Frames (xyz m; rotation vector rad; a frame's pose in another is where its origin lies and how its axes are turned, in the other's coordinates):
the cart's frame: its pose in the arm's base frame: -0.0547 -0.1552 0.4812 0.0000 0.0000 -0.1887
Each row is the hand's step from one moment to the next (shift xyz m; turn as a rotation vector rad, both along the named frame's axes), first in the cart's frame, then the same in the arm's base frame.
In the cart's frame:
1: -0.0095 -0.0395 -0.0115 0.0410 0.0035 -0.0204
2: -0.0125 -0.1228 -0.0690 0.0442 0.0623 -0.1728
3: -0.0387 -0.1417 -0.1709 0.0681 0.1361 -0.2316
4: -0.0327 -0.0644 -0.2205 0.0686 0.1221 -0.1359
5: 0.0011 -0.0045 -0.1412 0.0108 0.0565 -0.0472
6: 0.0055 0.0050 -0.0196 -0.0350 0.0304 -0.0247
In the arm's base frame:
1: -0.0167 -0.0370 -0.0115 0.0409 -0.0043 -0.0204
2: -0.0353 -0.1183 -0.0690 0.0551 0.0529 -0.1728
3: -0.0646 -0.1319 -0.1709 0.0924 0.1209 -0.2316
4: -0.0442 -0.0571 -0.2205 0.0903 0.1071 -0.1359
5: 0.0002 -0.0046 -0.1412 0.0212 0.0535 -0.0472
6: 0.0063 0.0039 -0.0196 -0.0287 0.0364 -0.0247

